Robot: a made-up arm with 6 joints.
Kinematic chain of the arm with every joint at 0, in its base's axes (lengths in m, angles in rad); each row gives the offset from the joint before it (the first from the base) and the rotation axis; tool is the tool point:
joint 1: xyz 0 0 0.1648 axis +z
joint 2: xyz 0 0 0 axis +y
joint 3: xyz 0 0 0.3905 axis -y
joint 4: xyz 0 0 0 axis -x
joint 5: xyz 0.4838 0 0 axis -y
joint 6: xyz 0 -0.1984 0 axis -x
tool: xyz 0 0 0
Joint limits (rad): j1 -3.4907..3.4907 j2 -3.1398..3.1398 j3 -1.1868..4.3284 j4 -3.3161..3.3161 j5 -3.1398..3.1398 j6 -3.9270..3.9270
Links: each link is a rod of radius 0.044 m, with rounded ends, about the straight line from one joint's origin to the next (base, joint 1, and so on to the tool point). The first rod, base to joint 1, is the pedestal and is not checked.
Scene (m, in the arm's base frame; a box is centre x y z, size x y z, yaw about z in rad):
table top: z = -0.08
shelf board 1: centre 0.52 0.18 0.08 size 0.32 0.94 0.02 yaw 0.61
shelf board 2: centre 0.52 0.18 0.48 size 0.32 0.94 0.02 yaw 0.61
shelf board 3: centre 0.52 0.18 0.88 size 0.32 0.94 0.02 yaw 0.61
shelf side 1: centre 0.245 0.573 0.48 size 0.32 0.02 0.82 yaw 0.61
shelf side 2: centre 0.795 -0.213 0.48 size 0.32 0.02 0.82 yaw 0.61
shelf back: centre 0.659 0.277 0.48 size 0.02 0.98 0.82 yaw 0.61
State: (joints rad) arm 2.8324 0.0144 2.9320 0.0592 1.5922 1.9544
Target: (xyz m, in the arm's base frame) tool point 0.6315 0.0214 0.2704
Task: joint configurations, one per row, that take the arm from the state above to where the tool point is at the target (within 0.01 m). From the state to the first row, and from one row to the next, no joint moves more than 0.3 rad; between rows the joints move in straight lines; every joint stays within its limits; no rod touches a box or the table.
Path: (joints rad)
1: 2.6208 0.1973 3.0293 0.1708 1.5922 1.9544
2: 2.4091 0.3803 3.1266 0.2823 1.5922 1.9544
3: 2.1975 0.5632 3.2239 0.3939 1.5922 1.9544
4: 2.2299 0.3412 3.4434 0.4635 1.5922 1.9544
5: 2.2623 0.1191 3.6629 0.5330 1.5922 1.9544
6: 2.4613 -0.0803 3.4836 0.4022 1.5922 1.9544
7: 2.6603 -0.2798 3.3044 0.2714 1.5922 1.9544
8: 2.8593 -0.4793 3.1252 0.1406 1.5922 1.9544

